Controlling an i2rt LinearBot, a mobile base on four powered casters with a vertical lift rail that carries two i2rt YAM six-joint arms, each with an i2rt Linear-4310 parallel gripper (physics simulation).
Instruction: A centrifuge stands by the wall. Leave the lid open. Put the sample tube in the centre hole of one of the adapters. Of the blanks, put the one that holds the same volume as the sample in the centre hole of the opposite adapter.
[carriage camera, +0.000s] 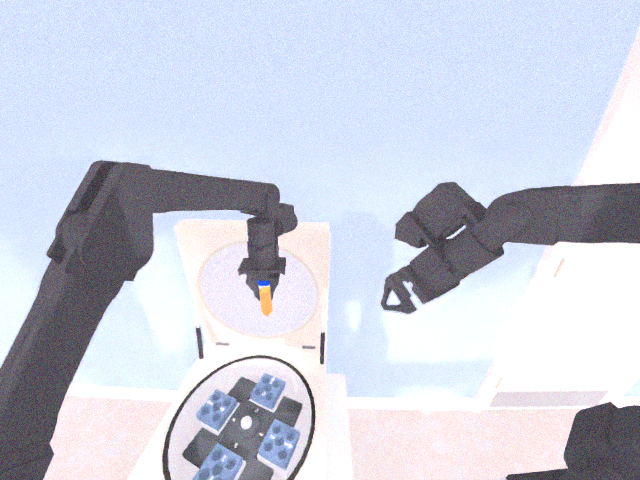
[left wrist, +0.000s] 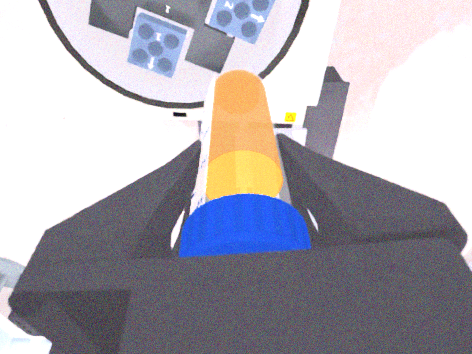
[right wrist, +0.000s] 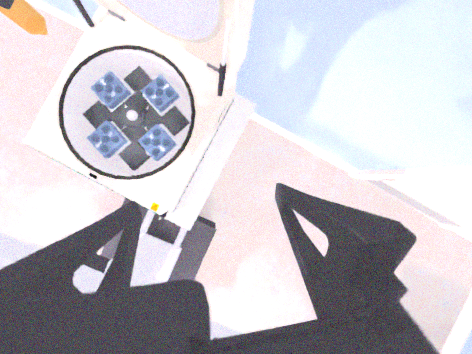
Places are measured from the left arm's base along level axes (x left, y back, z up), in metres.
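Pixels of known places: left gripper, between the fingertips: (carriage camera: 265, 299) (left wrist: 240, 149); right gripper, between the fingertips: (carriage camera: 398, 299) (right wrist: 208, 198).
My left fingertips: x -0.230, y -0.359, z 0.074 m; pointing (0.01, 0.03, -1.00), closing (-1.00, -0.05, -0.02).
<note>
Behind a point stands the place of what it marks.
A blue-capped tube of orange liquid (carriage camera: 266, 302) @[y -0.350, x -0.233, z 0.073 m] (left wrist: 240, 100) @[y -0.378, x -0.230, z 0.068 m] (right wrist: 30, 21) @[y -0.359, x -0.243, z 0.051 m] is held cap nearest the left wrist camera. My left gripper (carriage camera: 263, 290) @[y -0.359, x -0.230, z 0.074 m] (left wrist: 240, 149) @[y -0.359, x -0.230, z 0.074 m] is shut on it, in front of the raised lid (carriage camera: 305, 235) @[y -0.601, x -0.324, z 0.147 m] (right wrist: 175, 15) @[y -0.620, x -0.229, z -0.228 m] in the carriage view. The white centrifuge (carriage camera: 336, 428) (left wrist: 30, 100) (right wrist: 206, 112) @[y -0.463, x -0.372, z -0.399 m] is open. Its rotor carries light blue five-hole adapters (carriage camera: 267, 391) (left wrist: 157, 45) (right wrist: 111, 90); no tube shows in their visible holes. My right gripper (carriage camera: 400, 300) @[y -0.268, x -0.518, z 0.143 m] (right wrist: 208, 198) @[y -0.268, x -0.518, z 0.143 m] is open and empty, right of the lid in the carriage view. The blanks do not show.
A dark grey block (left wrist: 332, 115) @[y 0.115, x -0.561, z -0.748 m] (right wrist: 195, 252) @[y 0.152, x -0.544, z -0.748 m] stands by the centrifuge's front corner. A white cabinet-like unit (carriage camera: 563, 320) @[y -0.652, x -1.570, z -0.318 m] is at the right of the carriage view. A dark shape (carriage camera: 604, 439) is at its bottom right corner.
</note>
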